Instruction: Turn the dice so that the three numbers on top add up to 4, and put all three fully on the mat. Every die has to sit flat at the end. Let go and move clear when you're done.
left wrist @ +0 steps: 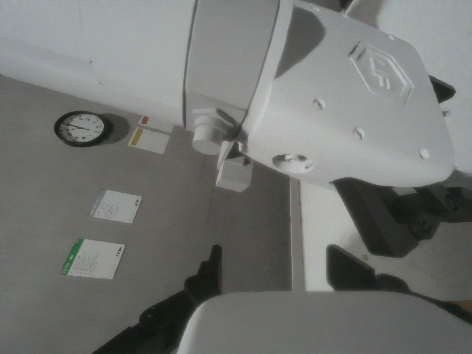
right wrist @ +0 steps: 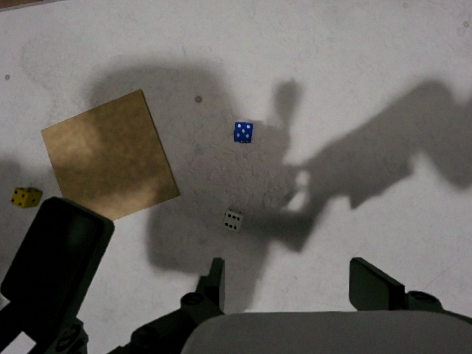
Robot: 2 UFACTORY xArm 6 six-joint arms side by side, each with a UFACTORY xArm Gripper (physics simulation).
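Frame: origin at the left arm's base, x ahead, y left, z up, level; centimetres.
Where they show: left gripper, between the fingertips: (left wrist: 274, 262); right gripper, between the fingertips: (left wrist: 446, 150) (right wrist: 286, 279).
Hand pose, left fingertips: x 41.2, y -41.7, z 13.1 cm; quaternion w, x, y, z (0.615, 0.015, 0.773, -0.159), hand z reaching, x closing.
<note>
After its pixels a point has its place.
A tan square mat (right wrist: 110, 155) {x 43.1, y -32.5, z -8.0 cm} lies on the table in the right wrist view. A blue die (right wrist: 243, 132) {x 46.9, y -48.5, z -6.4 cm} is right of it with five on top. A white die (right wrist: 233, 220) {x 37.0, y -48.3, z -6.4 cm} lies below the blue one with six on top. A yellow die (right wrist: 26, 197) {x 37.2, y -23.4, z -6.4 cm} is off the mat's left side; its top number is unclear. All three dice are off the mat. My right gripper (right wrist: 286, 279) {x 35.2, y -52.3, z 2.7 cm} is open and empty, high above the table. My left gripper (left wrist: 274, 262) {x 41.2, y -41.7, z 13.1 cm} is open and empty; one of its dark fingers shows at lower left in the right wrist view.
In the left wrist view the right arm's white gripper body (left wrist: 345, 110) {x 32.4, y -49.3, z 15.4 cm} fills the upper right, close to the left gripper. A wall clock (left wrist: 80, 128) and paper cards (left wrist: 117, 206) (left wrist: 96, 259) are on the grey wall. Arm shadows cover parts of the white table.
</note>
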